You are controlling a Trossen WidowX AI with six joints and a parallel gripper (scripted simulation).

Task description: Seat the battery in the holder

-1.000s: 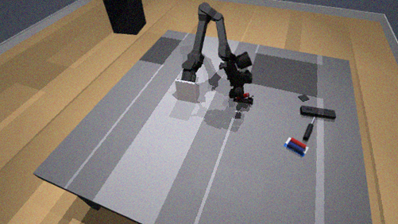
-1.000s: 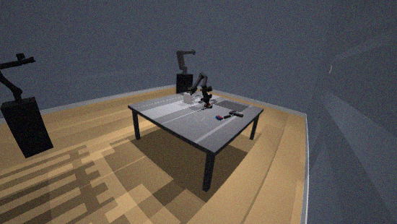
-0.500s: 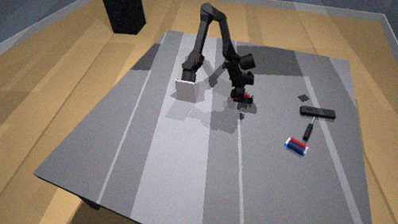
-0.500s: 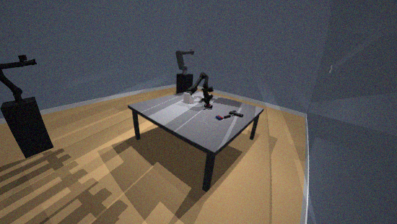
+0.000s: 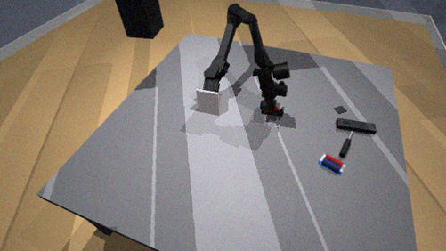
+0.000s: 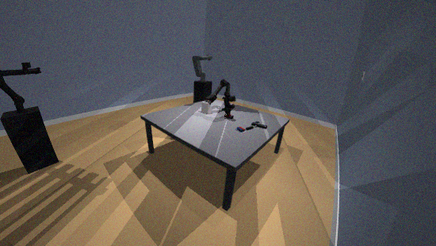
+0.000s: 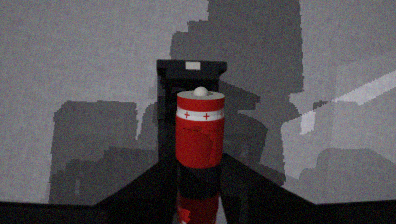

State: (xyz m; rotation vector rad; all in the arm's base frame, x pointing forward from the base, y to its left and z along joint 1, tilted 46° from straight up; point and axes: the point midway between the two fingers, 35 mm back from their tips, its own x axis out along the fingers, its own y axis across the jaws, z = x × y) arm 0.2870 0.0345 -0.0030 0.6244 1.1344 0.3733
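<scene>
The battery lies 10 mm above my gripper tip. From my gripper tip the other things lie so: small dark square 320 mm ahead, 80 mm to the left, 20 mm below; then long black block 370 mm ahead, 20 mm to the right; then black-handled tool 320 mm ahead, 120 mm to the right, 10 mm below.
</scene>
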